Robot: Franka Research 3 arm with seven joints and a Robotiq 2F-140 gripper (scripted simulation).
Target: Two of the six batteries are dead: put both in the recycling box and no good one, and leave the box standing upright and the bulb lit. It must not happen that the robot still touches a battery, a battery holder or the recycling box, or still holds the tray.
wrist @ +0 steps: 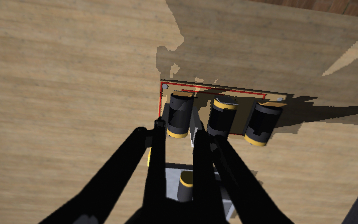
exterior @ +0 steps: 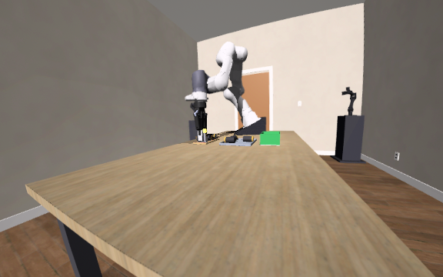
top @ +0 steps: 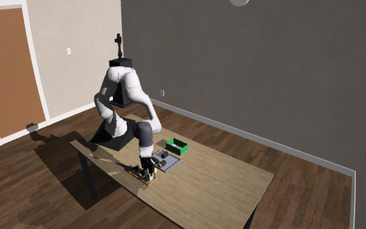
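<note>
Now: the bulb 3 cm to the left of my hand, 3 cm ahead of it and 3 cm above it. From my hand the other things lie so: green recycling box (41 cm to the left, 5 cm behind, 4 cm below); then grey tray (22 cm to the left, 5 cm below, 5 cm behind).
</note>
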